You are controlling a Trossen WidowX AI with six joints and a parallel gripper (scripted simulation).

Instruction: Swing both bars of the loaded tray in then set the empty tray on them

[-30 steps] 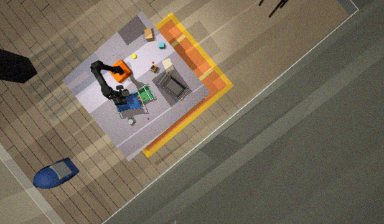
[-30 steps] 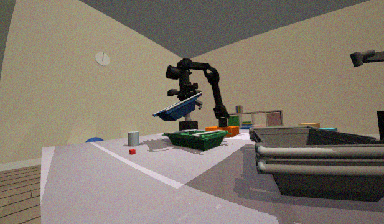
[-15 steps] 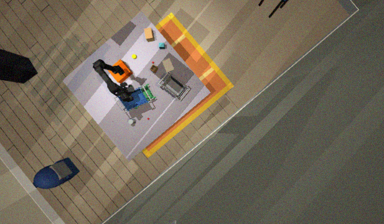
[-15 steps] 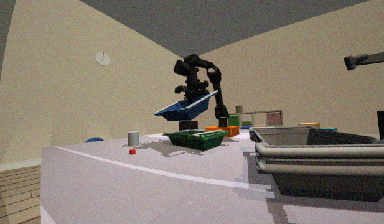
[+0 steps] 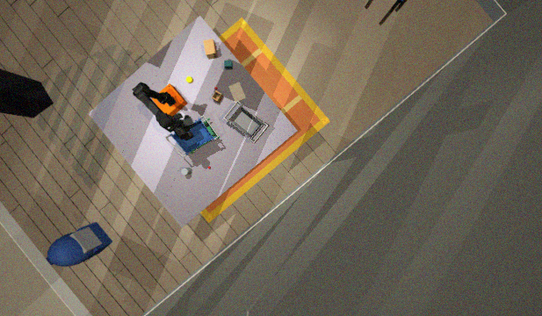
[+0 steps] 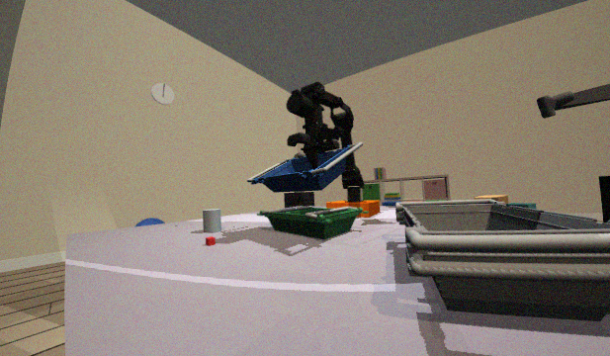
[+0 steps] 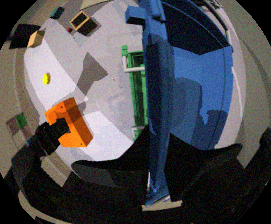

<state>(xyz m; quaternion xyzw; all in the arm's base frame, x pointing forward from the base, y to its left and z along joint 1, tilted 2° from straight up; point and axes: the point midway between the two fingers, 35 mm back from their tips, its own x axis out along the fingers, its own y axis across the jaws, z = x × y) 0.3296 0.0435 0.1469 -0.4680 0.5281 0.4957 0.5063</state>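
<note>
Right now the blue tray is 7 cm ahead of my gripper tip and 1 cm to the right of it. From my gripper tip the other things lie so: cardboard box 52 cm behind, 46 cm to the left, 15 cm below; teal block 52 cm to the left, 33 cm behind, 16 cm below.
</note>
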